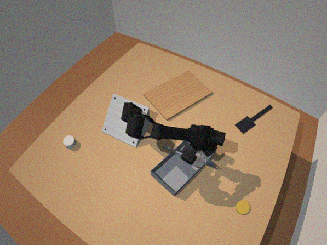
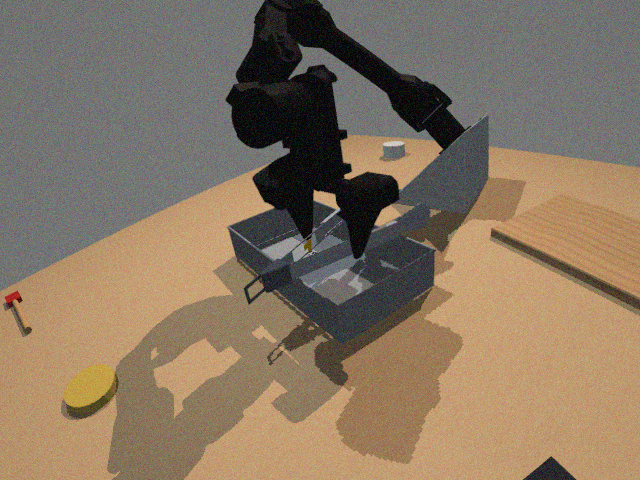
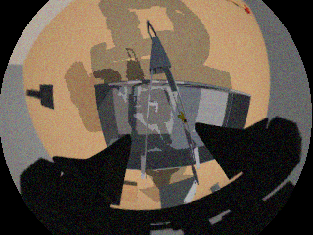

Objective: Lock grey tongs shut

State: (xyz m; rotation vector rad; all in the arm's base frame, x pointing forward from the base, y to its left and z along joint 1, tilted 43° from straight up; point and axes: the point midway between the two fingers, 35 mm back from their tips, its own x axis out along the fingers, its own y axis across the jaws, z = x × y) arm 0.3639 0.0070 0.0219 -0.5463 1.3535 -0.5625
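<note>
Now: the grey roasting tin 30 mm behind my gripper tip, 50 mm to the right of it and 40 mm below it. Also, from my gripper tip: wooden board (290 mm behind, 340 mm to the left, 60 mm below); yellow disc (330 mm ahead, 100 mm to the right, 50 mm below); black spatula (180 mm ahead, 430 mm to the left, 60 mm below).
</note>
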